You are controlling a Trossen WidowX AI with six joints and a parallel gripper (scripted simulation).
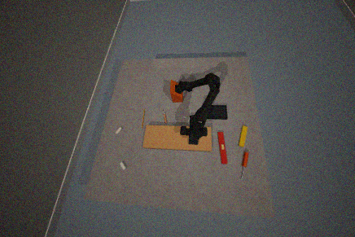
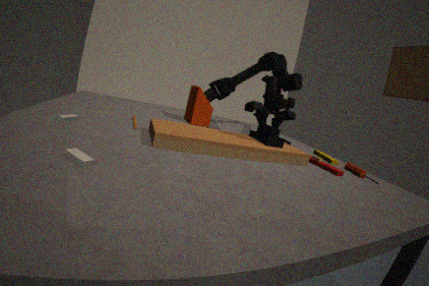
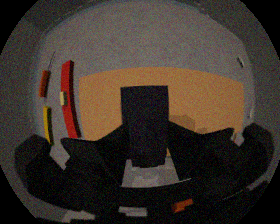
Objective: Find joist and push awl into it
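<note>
Right now the black tray is 220 mm behind my gripper tip, 190 mm to the left of it and 50 mm below it. Also, from my gripper tip: dark stud finder (20 mm behind, 20 mm above); then awl (200 mm behind, 240 mm to the right, 60 mm below); then red bar (70 mm ahead, 210 mm to the left, 50 mm below).
</note>
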